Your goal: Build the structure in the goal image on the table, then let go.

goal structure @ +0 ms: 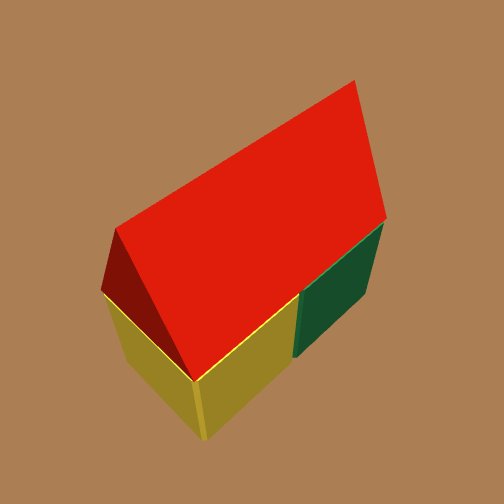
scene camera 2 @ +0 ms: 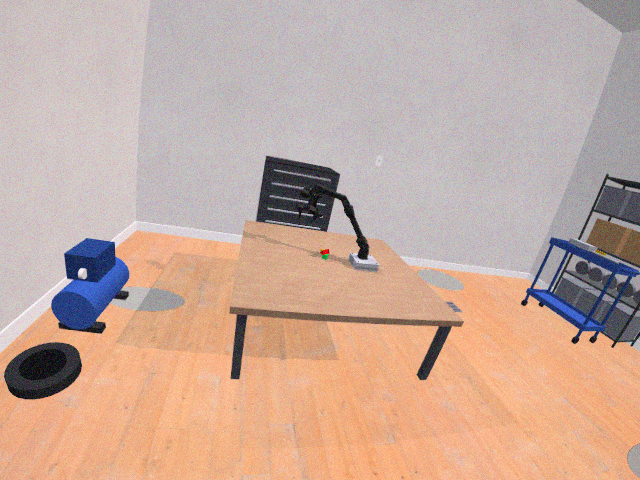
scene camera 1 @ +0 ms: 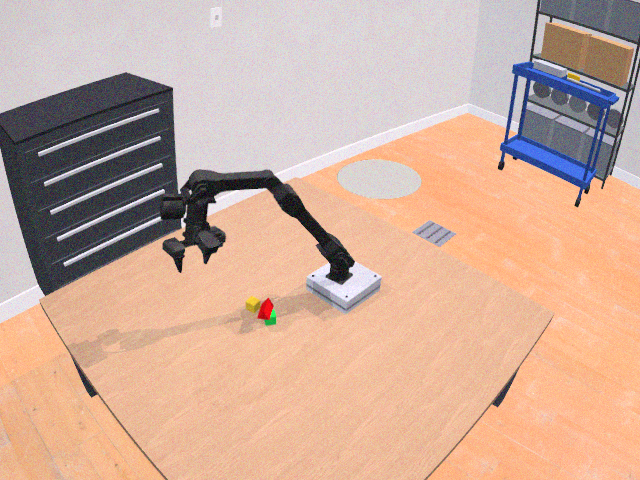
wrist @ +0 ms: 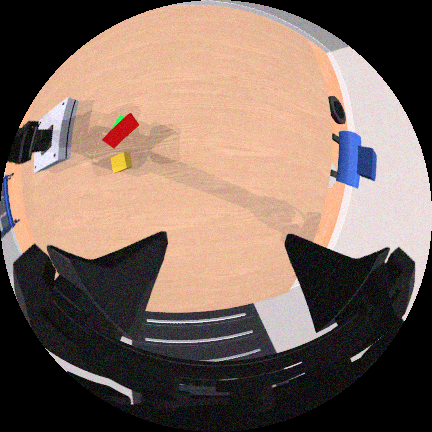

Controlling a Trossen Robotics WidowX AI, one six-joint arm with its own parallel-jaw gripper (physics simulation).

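Observation:
A red block is tilted and partly covers a green block; what holds the red block up is hard to make out. A yellow block sits on the table close beside them; in the scene camera 2 view it is mostly hidden behind the red block. My gripper is open and empty, high above the table, well away from the blocks toward the drawer cabinet.
The arm's white base stands on the table near the blocks. A dark drawer cabinet stands behind the table edge. A blue cart, a blue compressor and a black tire stand on the floor.

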